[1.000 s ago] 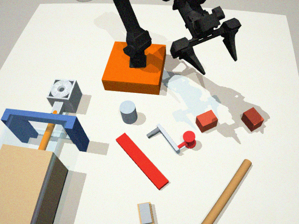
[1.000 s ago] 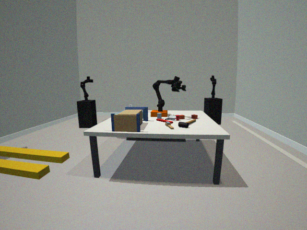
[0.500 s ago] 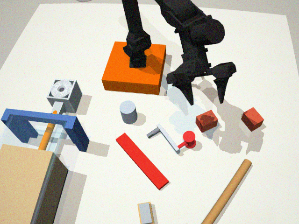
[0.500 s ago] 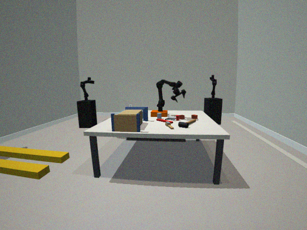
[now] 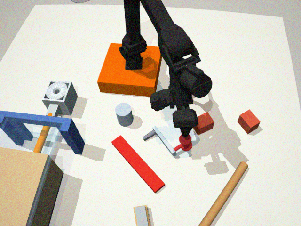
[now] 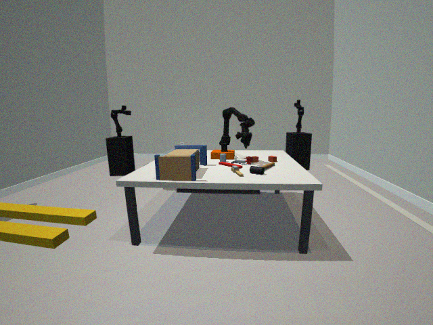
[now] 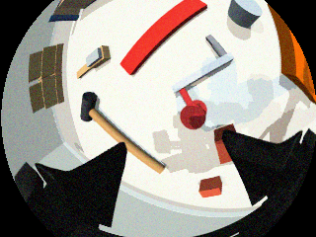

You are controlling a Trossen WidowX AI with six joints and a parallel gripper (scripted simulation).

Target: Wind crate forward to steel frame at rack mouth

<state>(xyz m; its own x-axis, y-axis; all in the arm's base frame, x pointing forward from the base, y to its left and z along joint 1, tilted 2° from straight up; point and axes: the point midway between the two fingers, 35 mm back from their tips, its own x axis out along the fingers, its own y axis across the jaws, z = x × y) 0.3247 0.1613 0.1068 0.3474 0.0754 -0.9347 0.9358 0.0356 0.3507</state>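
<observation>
Now: the winch handle 10 mm behind my gripper tip, 40 mm to the right of it and 120 mm below it. Round my gripper tip: brush (280 mm ahead, 120 mm to the right, 120 mm below); red knob (110 mm below); flat red bar (50 mm ahead, 150 mm to the right, 130 mm below).
</observation>
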